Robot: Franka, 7 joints.
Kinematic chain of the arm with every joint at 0, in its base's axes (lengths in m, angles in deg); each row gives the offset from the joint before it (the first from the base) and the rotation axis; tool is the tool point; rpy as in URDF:
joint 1: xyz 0 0 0.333 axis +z
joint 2: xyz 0 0 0 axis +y
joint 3: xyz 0 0 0.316 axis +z
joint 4: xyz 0.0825 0 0 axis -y
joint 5: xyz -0.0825 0 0.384 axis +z
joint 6: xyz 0 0 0 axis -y
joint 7: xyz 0.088 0 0 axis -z
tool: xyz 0 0 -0.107 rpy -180 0 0
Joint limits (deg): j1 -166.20..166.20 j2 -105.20..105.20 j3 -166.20..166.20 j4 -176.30..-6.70 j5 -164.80..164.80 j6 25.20..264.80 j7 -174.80..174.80
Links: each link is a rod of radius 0.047 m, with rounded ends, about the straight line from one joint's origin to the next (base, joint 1, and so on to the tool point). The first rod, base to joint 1, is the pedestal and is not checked.
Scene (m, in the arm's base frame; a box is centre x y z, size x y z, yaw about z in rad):
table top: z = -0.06
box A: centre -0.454 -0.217 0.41 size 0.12 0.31 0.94 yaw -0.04
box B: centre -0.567 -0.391 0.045 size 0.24 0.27 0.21 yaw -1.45
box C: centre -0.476 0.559 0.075 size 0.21 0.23 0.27 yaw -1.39
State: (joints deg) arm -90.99 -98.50 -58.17 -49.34 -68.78 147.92 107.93
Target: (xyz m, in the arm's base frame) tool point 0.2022 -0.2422 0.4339
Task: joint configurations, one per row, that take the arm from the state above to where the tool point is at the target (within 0.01 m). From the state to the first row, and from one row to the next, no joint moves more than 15 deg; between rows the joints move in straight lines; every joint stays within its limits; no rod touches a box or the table.
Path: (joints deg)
1: -86.53 -93.29 -50.52 -63.12 -68.38 148.38 106.40
2: -82.06 -88.08 -42.88 -76.89 -67.98 148.84 104.88
3: -77.60 -82.86 -35.23 -90.67 -67.58 149.30 103.35
4: -73.13 -77.65 -27.58 -104.45 -67.19 149.76 101.82
5: -68.67 -72.44 -19.94 -118.22 -66.79 150.23 100.30
6: -61.32 -66.73 -19.70 -130.57 -69.40 151.46 102.20
7: -53.97 -61.02 -19.46 -142.91 -72.02 152.70 104.11
8: -46.62 -55.31 -19.22 -155.25 -74.63 153.93 106.02
9: -39.28 -49.60 -18.98 -167.60 -77.25 155.17 107.93

